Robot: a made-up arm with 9 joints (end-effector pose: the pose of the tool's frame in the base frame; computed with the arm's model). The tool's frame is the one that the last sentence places.
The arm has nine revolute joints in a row. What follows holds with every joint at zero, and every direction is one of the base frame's.
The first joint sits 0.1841 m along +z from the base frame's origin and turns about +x.
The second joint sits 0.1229 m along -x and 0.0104 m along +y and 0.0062 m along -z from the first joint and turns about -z.
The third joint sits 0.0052 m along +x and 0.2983 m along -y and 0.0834 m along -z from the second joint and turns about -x.
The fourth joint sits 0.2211 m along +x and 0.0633 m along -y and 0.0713 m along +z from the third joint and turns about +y.
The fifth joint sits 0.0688 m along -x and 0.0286 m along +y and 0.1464 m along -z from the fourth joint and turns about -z.
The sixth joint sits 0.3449 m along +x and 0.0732 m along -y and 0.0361 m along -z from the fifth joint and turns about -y.
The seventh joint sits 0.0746 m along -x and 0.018 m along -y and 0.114 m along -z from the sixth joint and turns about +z.
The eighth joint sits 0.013 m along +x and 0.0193 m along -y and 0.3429 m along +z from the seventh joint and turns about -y.
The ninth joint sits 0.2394 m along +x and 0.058 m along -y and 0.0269 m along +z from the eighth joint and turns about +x.
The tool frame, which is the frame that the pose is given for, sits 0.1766 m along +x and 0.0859 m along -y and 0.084 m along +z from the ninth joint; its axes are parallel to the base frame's.
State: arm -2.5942 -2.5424 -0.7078 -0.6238 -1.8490 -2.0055 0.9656 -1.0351 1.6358
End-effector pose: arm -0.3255 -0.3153 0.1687 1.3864 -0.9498 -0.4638
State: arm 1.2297 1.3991 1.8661 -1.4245 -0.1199 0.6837 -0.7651 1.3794 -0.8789
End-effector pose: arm -0.5144 -0.1064 0.2051 -0.6834 -1.8027 -1.0830
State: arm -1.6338 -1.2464 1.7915 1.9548 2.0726 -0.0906 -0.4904 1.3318 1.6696
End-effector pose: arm -0.0041 0.0077 -0.6614 1.8013 0.9120 -1.0415
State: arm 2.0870 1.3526 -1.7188 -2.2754 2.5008 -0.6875 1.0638 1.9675 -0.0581
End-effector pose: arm 0.4457 0.2866 -0.1323 1.9875 -0.6075 0.1224
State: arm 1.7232 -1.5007 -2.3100 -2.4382 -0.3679 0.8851 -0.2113 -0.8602 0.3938
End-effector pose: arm 0.3768 0.5410 0.0844 -2.5515 -0.4289 1.3045
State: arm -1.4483 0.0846 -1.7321 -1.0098 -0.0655 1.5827 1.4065 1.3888 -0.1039
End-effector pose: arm 0.0068 -0.2313 0.1178 1.0317 2.0027 -1.0195
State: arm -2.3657 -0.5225 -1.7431 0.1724 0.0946 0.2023 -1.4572 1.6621 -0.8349
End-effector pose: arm 0.5083 0.2647 0.6396 2.6899 1.0653 1.2108
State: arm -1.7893 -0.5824 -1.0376 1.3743 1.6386 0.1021 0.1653 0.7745 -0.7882
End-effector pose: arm 0.8726 -0.1935 0.5987 -2.9974 0.8368 -0.0385
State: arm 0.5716 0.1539 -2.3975 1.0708 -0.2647 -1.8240 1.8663 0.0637 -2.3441
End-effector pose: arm 0.2679 -0.6125 0.3728 -1.9297 1.8871 -0.4085
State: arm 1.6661 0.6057 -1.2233 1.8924 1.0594 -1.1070 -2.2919 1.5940 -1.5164
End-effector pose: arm -0.1170 1.0159 -0.0620 -1.5021 -1.1465 0.6772
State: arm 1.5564 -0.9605 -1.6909 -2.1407 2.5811 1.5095 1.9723 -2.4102 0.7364
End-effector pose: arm 0.0641 0.0820 0.6895 -0.3112 -1.7214 -1.3473
